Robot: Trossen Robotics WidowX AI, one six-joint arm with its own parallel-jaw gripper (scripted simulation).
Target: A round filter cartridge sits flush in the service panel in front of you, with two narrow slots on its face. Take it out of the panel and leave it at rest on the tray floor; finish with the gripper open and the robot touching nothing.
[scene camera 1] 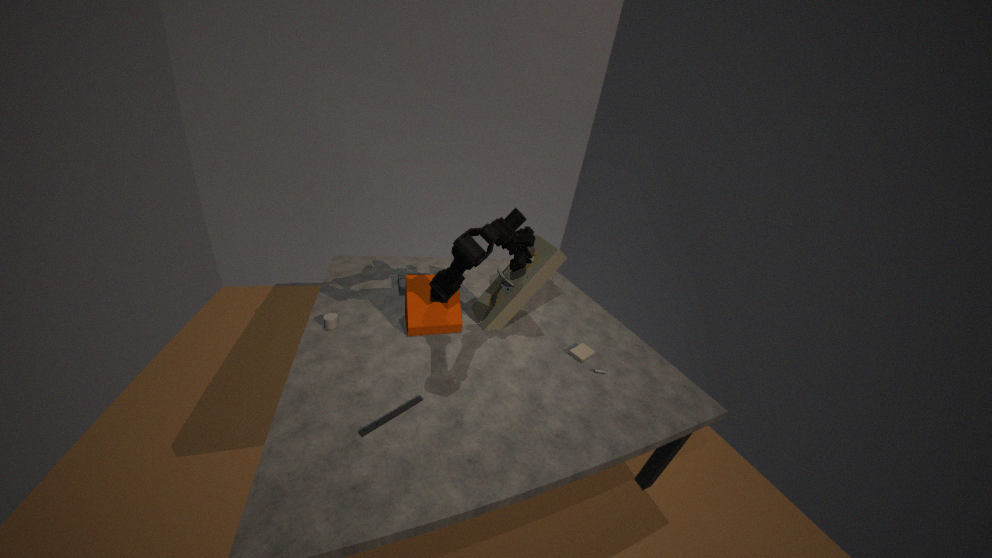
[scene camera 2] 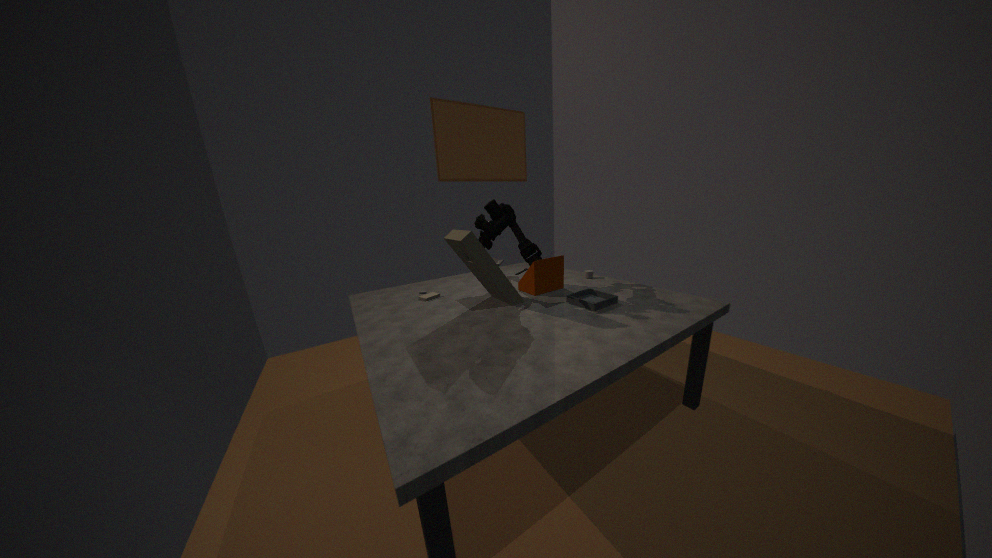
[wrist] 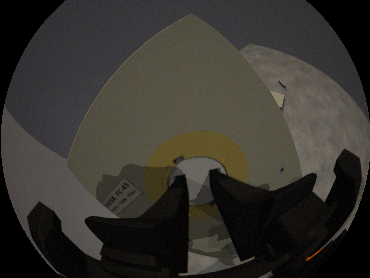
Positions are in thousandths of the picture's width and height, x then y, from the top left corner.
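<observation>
I can see a service panel (wrist: 509, 329) and a round filter cartridge (wrist: 531, 610). Scene camera 2 does not show the cartridge, which is hidden by the panel. My own gripper is visible as well, at (scene camera 1: 536, 469) and (wrist: 531, 635).
</observation>
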